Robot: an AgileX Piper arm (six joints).
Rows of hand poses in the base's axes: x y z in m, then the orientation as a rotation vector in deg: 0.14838, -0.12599, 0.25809, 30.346, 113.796, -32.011; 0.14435, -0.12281, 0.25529, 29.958, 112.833, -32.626; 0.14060, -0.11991, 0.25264, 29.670, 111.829, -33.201; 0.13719, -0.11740, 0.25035, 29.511, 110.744, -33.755; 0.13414, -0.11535, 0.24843, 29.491, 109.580, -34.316; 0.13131, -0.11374, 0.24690, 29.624, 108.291, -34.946; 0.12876, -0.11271, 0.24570, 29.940, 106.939, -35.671; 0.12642, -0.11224, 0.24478, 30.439, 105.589, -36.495
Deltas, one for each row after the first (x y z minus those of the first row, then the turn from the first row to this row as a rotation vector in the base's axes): -0.00403, 0.00318, -0.00280, -0.874, -0.666, -0.026; -0.00778, 0.00608, -0.00545, -1.695, -1.384, -0.110; -0.01119, 0.00859, -0.00774, -2.476, -2.186, -0.282; -0.01424, 0.01064, -0.00966, -3.230, -3.063, -0.564; -0.01707, 0.01225, -0.01119, -4.003, -4.034, -0.995; -0.01962, 0.01328, -0.01239, -4.778, -5.034, -1.610; -0.02196, 0.01375, -0.01331, -5.535, -6.000, -2.410
